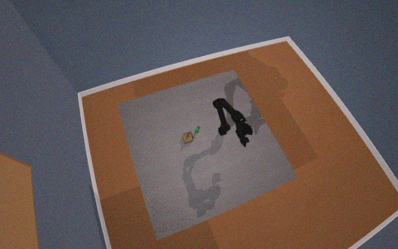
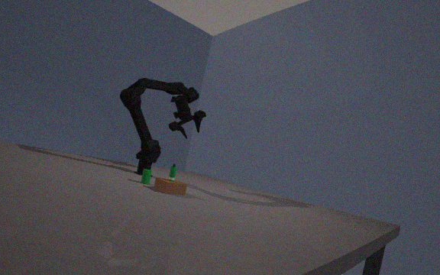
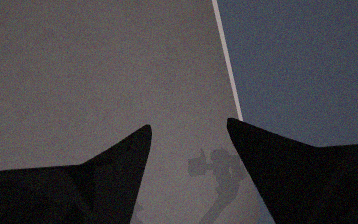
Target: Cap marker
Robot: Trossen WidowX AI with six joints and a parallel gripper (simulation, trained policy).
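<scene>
Now: the green cap 26 cm ahead of my gripper tip, 33 cm to the right of it and 20 cm below it. Also, from my gripper tip: tan holder block (37 cm ahead, 29 cm to the right, 21 cm below); green marker (37 cm ahead, 29 cm to the right, 16 cm below).
</scene>
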